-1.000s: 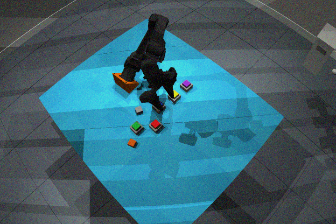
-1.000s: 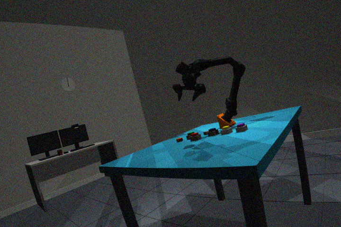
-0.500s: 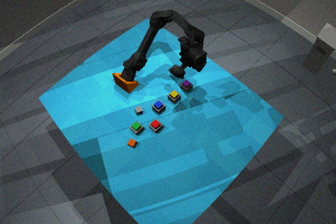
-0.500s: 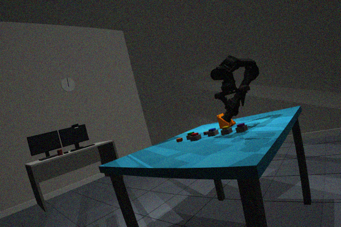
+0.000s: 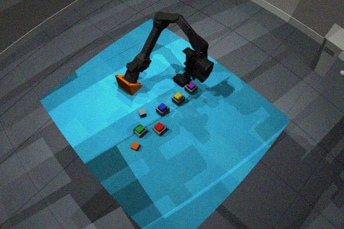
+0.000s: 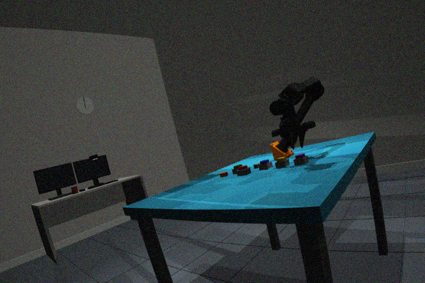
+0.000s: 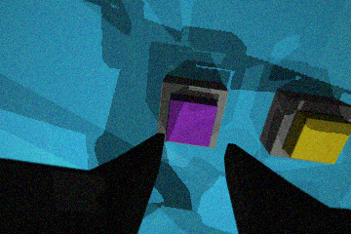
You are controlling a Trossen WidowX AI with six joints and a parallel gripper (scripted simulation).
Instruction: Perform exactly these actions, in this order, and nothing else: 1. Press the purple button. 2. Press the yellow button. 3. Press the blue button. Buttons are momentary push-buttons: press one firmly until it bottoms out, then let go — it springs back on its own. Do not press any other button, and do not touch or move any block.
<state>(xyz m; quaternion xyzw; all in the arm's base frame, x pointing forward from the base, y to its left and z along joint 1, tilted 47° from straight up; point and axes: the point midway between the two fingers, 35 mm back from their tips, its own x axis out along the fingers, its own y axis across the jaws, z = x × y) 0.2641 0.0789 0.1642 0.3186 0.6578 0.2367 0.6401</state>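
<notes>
The purple button lies 30 mm below my gripper tip. Also, from my gripper tip: yellow button: 90 mm to the right, 30 mm below, 10 mm behind; blue button: 180 mm to the right, 30 mm below, 30 mm behind; red button: 270 mm to the right, 30 mm below, 20 mm ahead.
</notes>
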